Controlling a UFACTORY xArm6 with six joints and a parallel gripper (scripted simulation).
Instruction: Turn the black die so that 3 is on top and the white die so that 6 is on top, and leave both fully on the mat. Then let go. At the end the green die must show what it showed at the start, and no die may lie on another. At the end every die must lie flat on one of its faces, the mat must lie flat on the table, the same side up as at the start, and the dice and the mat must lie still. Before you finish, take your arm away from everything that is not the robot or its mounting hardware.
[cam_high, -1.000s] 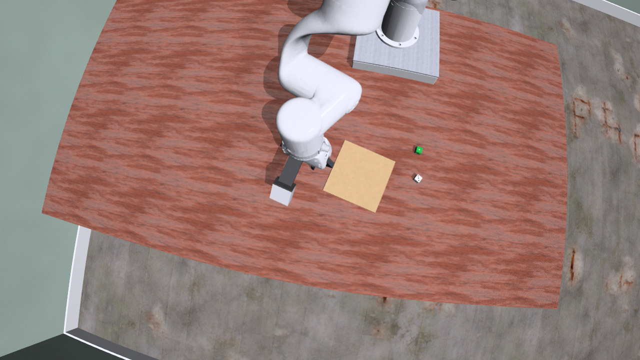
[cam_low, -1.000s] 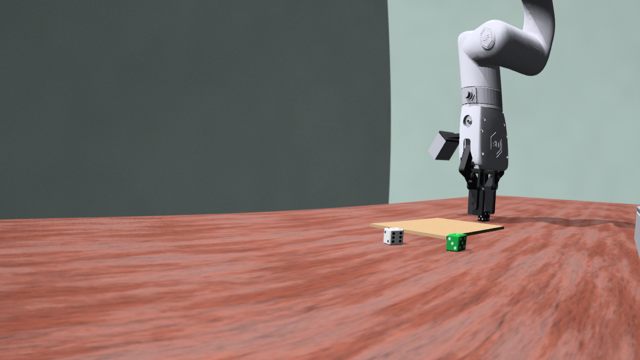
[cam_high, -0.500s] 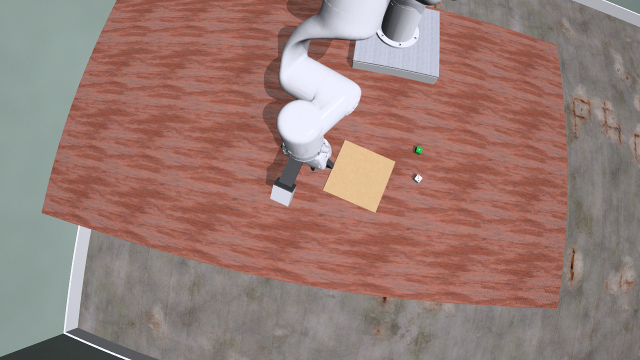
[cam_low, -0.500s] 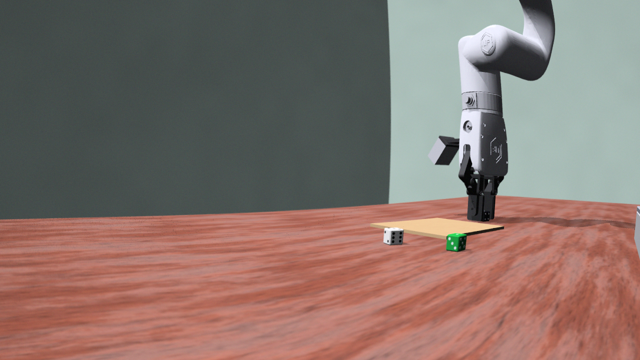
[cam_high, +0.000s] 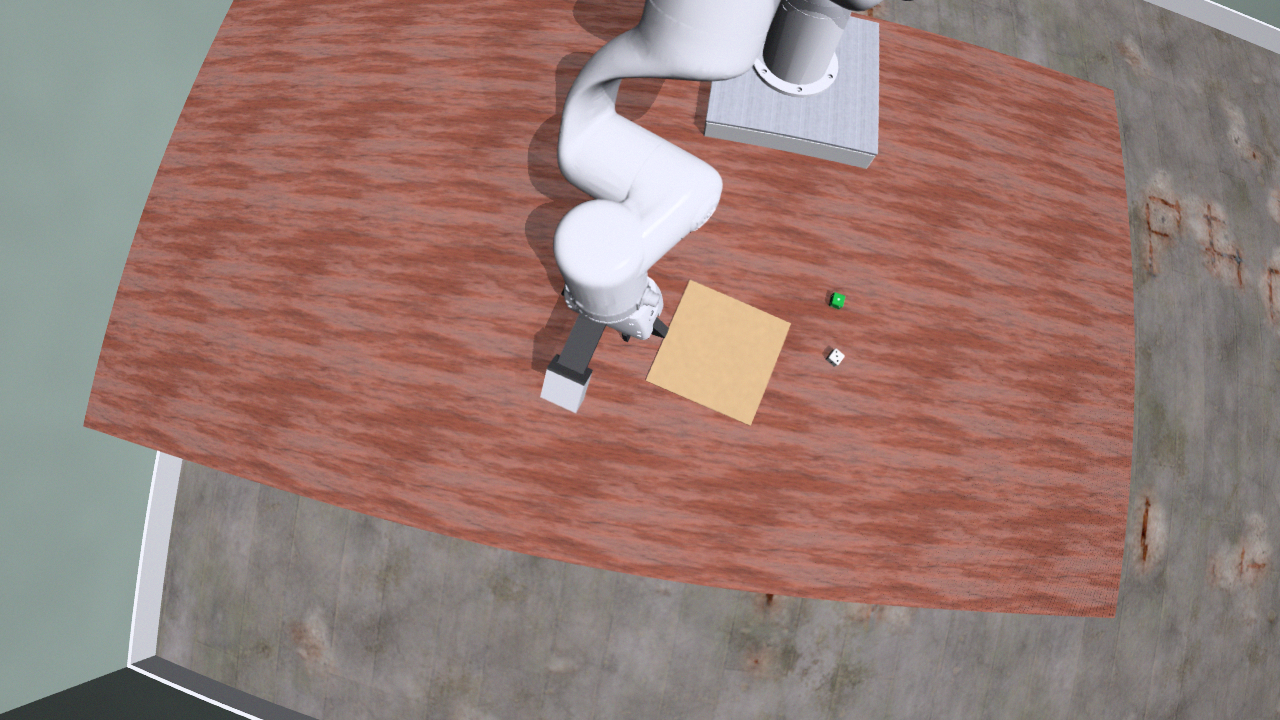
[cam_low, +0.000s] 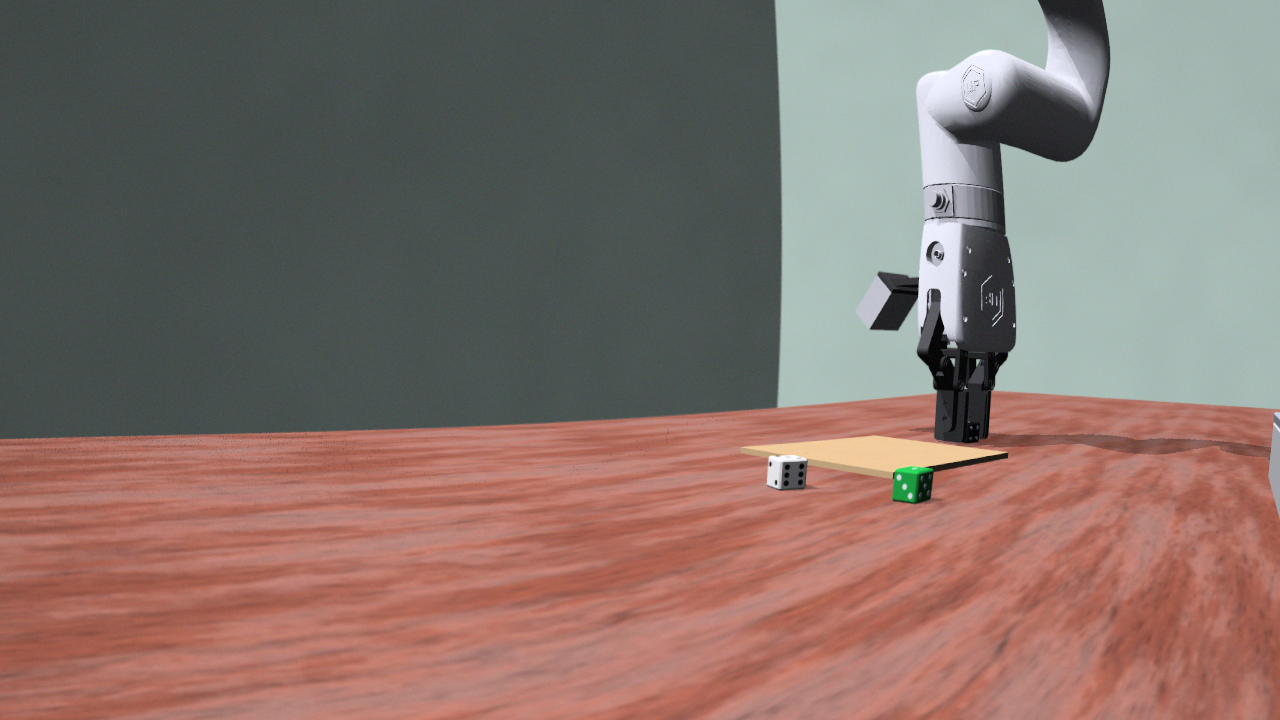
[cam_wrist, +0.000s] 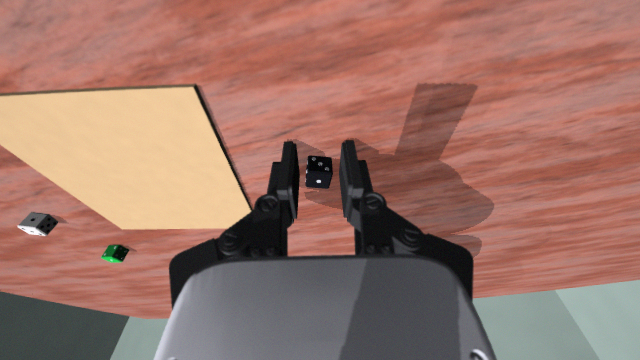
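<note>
The black die is 10 mm behind my hand and 10 mm below it. The rest, counted from my hand: green die 40 mm behind, 280 mm to the left, 10 mm below; white die 40 mm ahead, 280 mm to the left, 10 mm below; tan mat 30 mm ahead, 130 mm to the left, 20 mm below.
</note>
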